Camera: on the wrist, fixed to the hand. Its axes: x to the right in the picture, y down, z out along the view.
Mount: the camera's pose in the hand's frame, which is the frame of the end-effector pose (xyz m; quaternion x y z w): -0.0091 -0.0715 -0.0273 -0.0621 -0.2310 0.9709 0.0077
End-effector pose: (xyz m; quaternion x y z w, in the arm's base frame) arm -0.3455 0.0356 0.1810 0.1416 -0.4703 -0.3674 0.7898
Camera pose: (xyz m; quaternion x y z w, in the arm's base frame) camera -0.3570 -0.0106 0.1204 -0.5895 -0.3007 0.7021 0.2630
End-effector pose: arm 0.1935 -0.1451 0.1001 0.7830 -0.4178 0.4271 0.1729
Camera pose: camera 0.2339 -0.0811 0.1146 0.3117 0.8299 0.0357 0.4613
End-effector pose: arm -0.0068 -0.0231 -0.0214 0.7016 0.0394 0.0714 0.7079
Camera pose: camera -0.0168 0.0021 -0.0936 -0.0162 0.8489 -0.5282 0.0112
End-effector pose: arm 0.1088 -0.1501 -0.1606 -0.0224 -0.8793 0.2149 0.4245
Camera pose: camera 0.1455 -0.2071 -0.1240 0.8306 0.0964 -0.3644 0.4099
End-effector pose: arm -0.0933 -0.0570 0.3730 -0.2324 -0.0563 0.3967 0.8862
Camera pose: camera -0.0433 -0.1149 0.3822 0.0198 0.0041 -0.9137 0.4058
